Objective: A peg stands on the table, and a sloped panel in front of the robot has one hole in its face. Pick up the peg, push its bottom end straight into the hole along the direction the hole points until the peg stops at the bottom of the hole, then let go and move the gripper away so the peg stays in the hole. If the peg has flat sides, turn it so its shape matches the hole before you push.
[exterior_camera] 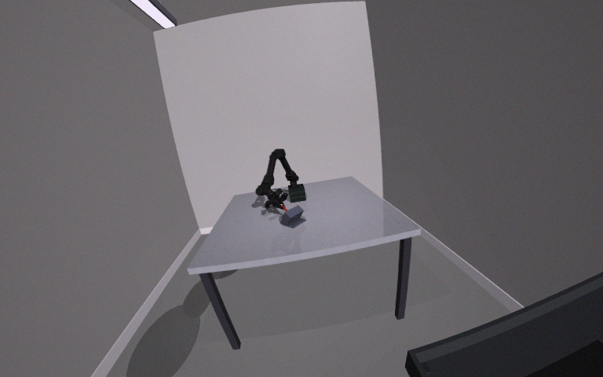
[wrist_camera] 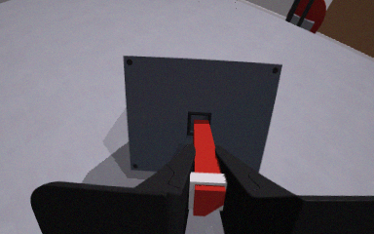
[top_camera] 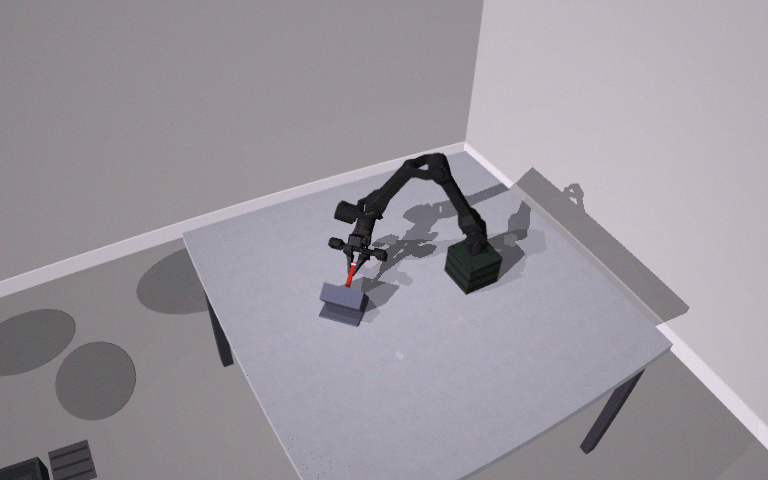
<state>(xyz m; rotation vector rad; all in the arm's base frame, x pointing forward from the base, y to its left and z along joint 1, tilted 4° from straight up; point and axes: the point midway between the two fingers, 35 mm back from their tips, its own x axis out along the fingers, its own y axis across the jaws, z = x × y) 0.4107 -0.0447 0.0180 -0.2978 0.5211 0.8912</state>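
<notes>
My gripper tip is now 4 cm short of the panel, 5 cm to the right of it and 5 cm above it. From my gripper tip the other things lie so: peg (1 cm behind, 1 cm to the right, 1 cm above).
</notes>
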